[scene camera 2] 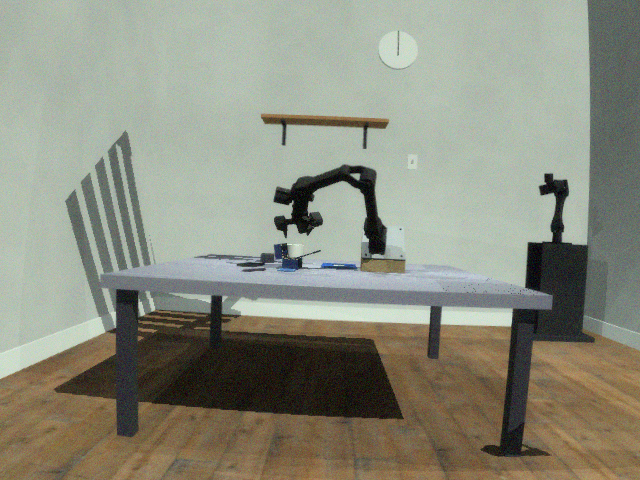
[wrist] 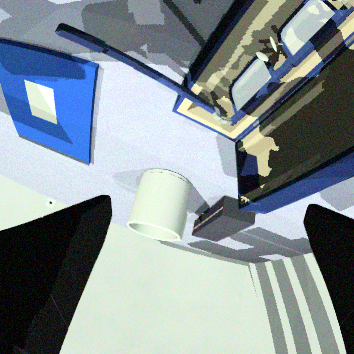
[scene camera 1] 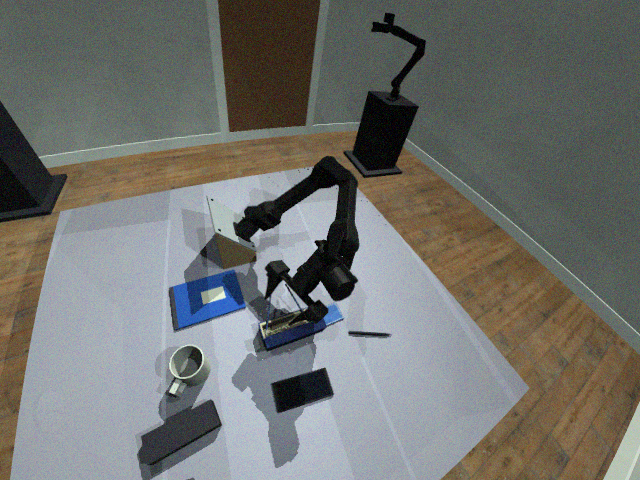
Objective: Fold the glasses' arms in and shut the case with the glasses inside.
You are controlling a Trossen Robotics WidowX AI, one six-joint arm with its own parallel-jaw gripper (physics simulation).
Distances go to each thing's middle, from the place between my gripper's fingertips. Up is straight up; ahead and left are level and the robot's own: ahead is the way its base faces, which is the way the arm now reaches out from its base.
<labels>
I see the blue glasses case (scene camera 1: 275, 325) 20 mm ahead of my hand, 40 mm to the left of it and 80 mm below it. Round my hand: white mug (scene camera 1: 188, 364): 50 mm ahead, 240 mm to the right, 80 mm below; blue book (scene camera 1: 200, 300): 170 mm behind, 180 mm to the right, 120 mm below; tablet (scene camera 1: 290, 393): 180 mm ahead, 20 mm to the left, 120 mm below.
</labels>
